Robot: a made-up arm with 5 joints.
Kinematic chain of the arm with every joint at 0, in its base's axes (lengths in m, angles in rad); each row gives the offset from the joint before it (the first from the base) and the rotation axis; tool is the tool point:
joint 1: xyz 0 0 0.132 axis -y
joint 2: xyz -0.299 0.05 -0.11 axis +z
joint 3: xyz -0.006 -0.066 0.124 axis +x
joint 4: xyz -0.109 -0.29 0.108 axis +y
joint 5: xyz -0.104 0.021 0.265 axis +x
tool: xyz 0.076 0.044 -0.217
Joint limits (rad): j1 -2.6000..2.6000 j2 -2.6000..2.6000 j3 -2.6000..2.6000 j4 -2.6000..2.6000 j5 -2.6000..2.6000
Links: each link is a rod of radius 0.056 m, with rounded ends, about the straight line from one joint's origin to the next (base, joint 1, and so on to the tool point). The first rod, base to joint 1, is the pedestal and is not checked.
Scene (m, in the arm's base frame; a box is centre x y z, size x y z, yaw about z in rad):
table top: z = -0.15
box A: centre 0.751 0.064 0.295 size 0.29 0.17 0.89 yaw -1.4
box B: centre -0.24 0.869 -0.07 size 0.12 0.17 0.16 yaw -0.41
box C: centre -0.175 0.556 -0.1 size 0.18 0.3 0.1 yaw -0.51
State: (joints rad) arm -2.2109 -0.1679 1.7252 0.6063 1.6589
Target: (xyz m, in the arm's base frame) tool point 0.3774 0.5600 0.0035
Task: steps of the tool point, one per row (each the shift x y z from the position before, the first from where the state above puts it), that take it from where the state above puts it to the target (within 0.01 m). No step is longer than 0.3 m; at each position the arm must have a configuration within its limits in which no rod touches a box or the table.
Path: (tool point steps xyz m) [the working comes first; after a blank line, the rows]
Joints at the target: -2.6000 -2.4557 0.6046 -0.5984 1.9472
Straight joint move there: touches box A.

1: 0.1140 0.0069 0.1330
2: 0.1064 0.0815 0.1296
3: 0.0806 0.1488 0.1000
4: 0.0414 0.1951 0.0471
5: -0.0033 0.2105 -0.0206
6: 0.0991 0.1505 -0.1799
7: 0.0185 0.1131 -0.2247
8: -0.0632 0.0579 -0.2319
9: -0.1282 -0.0064 -0.2033

